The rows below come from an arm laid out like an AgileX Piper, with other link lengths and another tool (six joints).
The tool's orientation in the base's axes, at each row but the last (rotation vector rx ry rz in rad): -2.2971, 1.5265, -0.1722; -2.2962, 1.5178, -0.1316; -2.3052, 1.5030, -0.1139; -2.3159, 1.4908, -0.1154; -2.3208, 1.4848, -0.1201; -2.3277, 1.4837, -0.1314; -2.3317, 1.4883, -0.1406; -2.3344, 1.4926, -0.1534; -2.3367, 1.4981, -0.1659; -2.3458, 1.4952, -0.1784; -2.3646, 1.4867, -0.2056; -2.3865, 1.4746, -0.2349; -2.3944, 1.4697, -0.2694
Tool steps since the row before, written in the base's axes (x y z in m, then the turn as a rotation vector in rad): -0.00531, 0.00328, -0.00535, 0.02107, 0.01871, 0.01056; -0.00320, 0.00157, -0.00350, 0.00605, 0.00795, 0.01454; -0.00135, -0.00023, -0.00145, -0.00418, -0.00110, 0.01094; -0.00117, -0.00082, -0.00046, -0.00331, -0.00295, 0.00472; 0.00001, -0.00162, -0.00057, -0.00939, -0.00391, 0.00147; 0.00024, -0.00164, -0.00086, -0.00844, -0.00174, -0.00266; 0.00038, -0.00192, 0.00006, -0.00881, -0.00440, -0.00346; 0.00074, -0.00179, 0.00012, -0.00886, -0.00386, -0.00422; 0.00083, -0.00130, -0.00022, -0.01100, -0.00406, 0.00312; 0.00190, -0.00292, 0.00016, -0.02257, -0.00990, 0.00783; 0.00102, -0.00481, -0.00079, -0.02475, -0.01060, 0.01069; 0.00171, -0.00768, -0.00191, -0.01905, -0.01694, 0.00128; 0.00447, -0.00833, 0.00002, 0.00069, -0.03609, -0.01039
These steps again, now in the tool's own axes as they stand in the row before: -0.00457, 0.00546, 0.00411, -0.00960, -0.02850, 0.00117; -0.00227, 0.00351, 0.00273, -0.00658, -0.01326, -0.00960; -0.00016, 0.00177, 0.00091, -0.00231, 0.00007, -0.01153; 0.00029, 0.00147, -0.00011, 0.00056, 0.00222, -0.00606; 0.00152, 0.00079, 0.00009, -0.00082, 0.00896, -0.00497; 0.00167, 0.00072, 0.00043, -0.00184, 0.00882, -0.00032; 0.00187, 0.00037, -0.00044, 0.00046, 0.01042, -0.00035; 0.00191, -0.00001, -0.00034, 0.00004, 0.01054, 0.00047; 0.00155, -0.00015, 0.00014, -0.00139, 0.00981, -0.00701; 0.00343, -0.00057, -0.00025, -0.00157, 0.02020, -0.01607; 0.00480, 0.00132, 0.00005, -0.00207, 0.02130, -0.01952; 0.00768, 0.00242, 0.00087, 0.00645, 0.02250, -0.01018; 0.00945, -0.00022, 0.00001, 0.03253, 0.01839, 0.00379
